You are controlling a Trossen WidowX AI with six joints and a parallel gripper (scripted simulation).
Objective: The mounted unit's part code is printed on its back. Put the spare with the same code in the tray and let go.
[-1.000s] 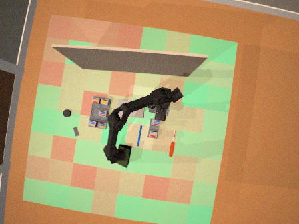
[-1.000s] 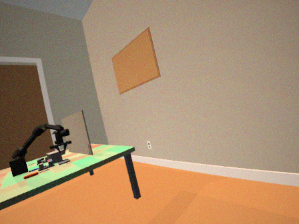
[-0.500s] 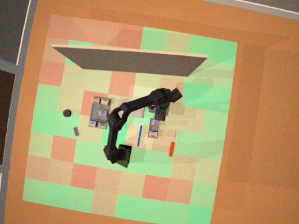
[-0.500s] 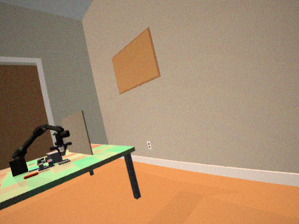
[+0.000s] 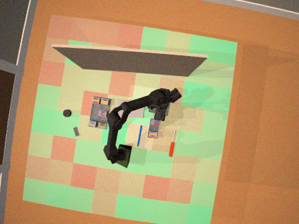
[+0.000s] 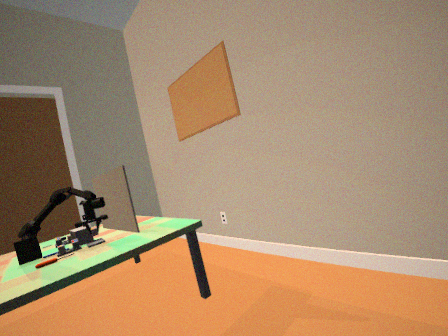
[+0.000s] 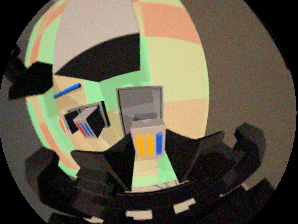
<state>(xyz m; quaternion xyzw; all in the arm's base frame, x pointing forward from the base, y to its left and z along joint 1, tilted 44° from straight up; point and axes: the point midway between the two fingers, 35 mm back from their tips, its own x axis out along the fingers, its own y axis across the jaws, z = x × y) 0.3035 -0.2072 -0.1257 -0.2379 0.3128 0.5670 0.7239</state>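
My gripper tip is now 1 cm past the tray, 1 cm to the right of it and 6 cm above it. The rest, counted from my gripper tip: blue marker pen 20 cm behind, 14 cm to the left, 6 cm below; grey spare block 2 cm above; mounted unit 3 cm behind, 20 cm to the left, 1 cm below.
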